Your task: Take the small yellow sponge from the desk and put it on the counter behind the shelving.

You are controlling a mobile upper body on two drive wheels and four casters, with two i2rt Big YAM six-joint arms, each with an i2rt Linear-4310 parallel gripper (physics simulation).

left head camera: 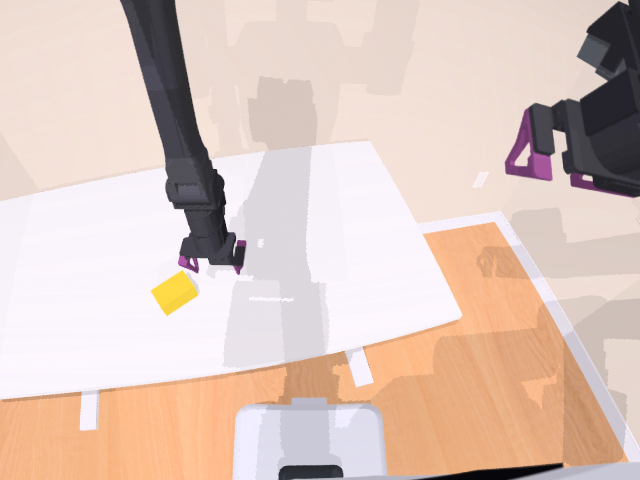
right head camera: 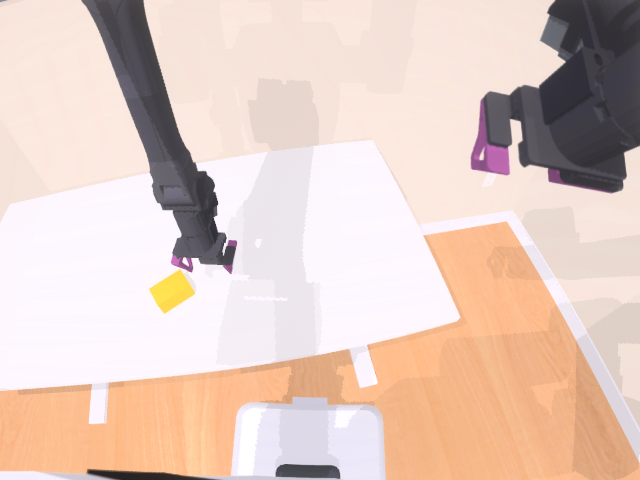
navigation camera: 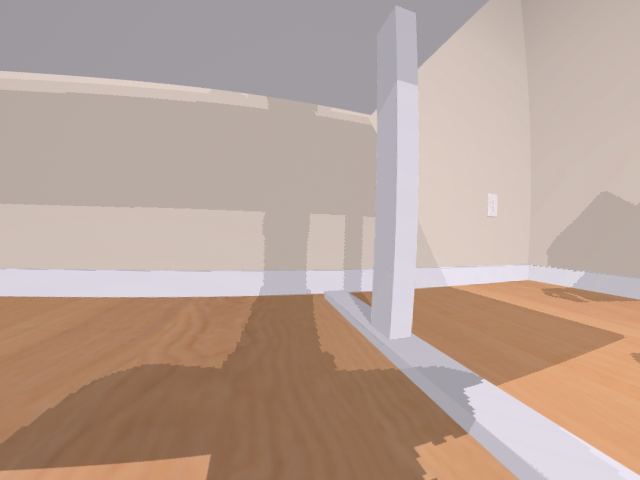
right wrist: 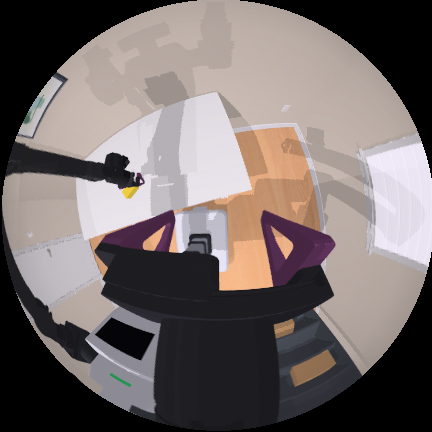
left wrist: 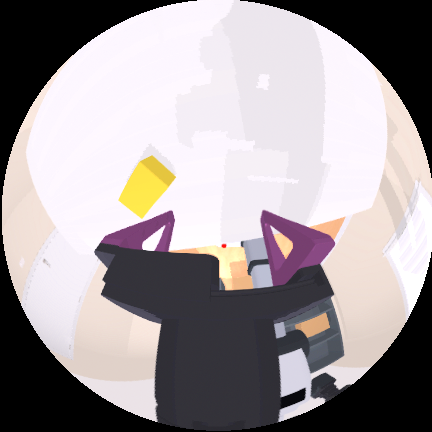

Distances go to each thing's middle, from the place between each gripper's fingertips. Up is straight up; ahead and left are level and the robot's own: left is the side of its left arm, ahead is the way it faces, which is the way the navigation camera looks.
Scene:
Now: left hand 140 mm to the right of the small yellow sponge (left head camera: 178, 290), 90 mm above it and 10 mm past it.
Now: right hand 140 mm short of the small yellow sponge, 580 mm to the right of it and 540 mm above it.

